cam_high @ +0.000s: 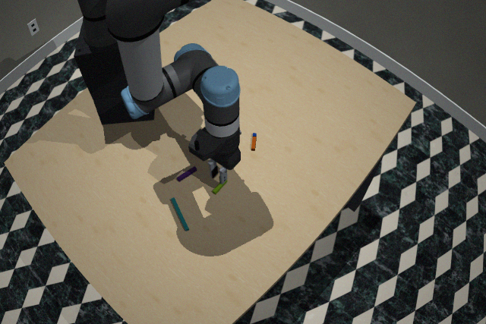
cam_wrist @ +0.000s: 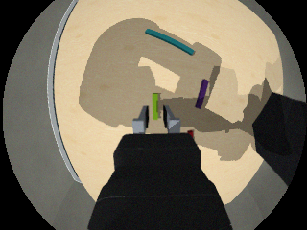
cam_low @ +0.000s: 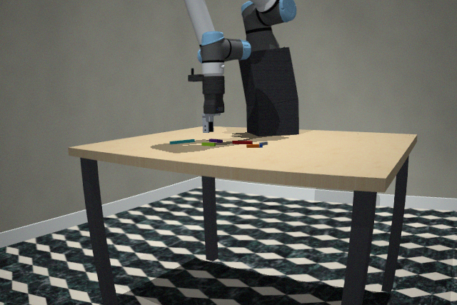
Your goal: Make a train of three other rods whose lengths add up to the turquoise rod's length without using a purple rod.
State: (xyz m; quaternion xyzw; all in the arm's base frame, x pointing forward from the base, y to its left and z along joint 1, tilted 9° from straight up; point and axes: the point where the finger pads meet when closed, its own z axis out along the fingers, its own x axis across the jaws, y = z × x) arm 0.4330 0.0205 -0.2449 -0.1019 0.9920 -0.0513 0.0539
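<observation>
My gripper is now 6 cm above the lime rod. The rest, counted from my hand: red rod: 9 cm behind, 7 cm to the left, 6 cm below; purple rod: 9 cm behind, 4 cm to the right, 6 cm below; turquoise rod: 13 cm to the right, 6 cm below.
</observation>
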